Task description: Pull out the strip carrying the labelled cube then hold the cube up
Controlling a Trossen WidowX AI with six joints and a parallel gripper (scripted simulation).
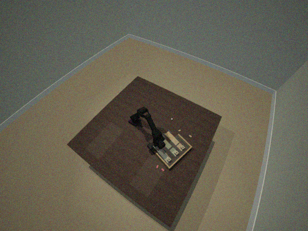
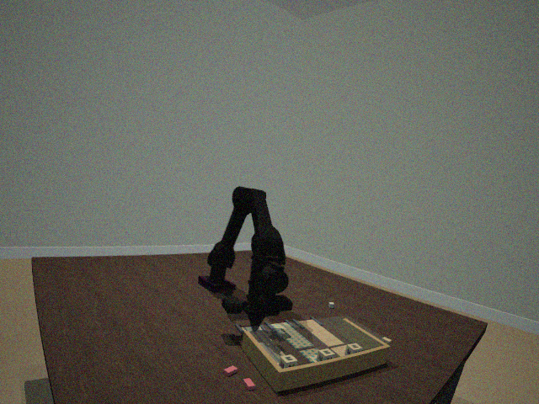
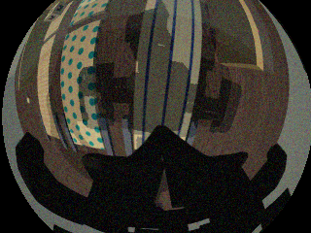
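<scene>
Right now the teal-dotted strip is 5 cm ahead of my gripper tip and 9 cm to the left of it.
</scene>
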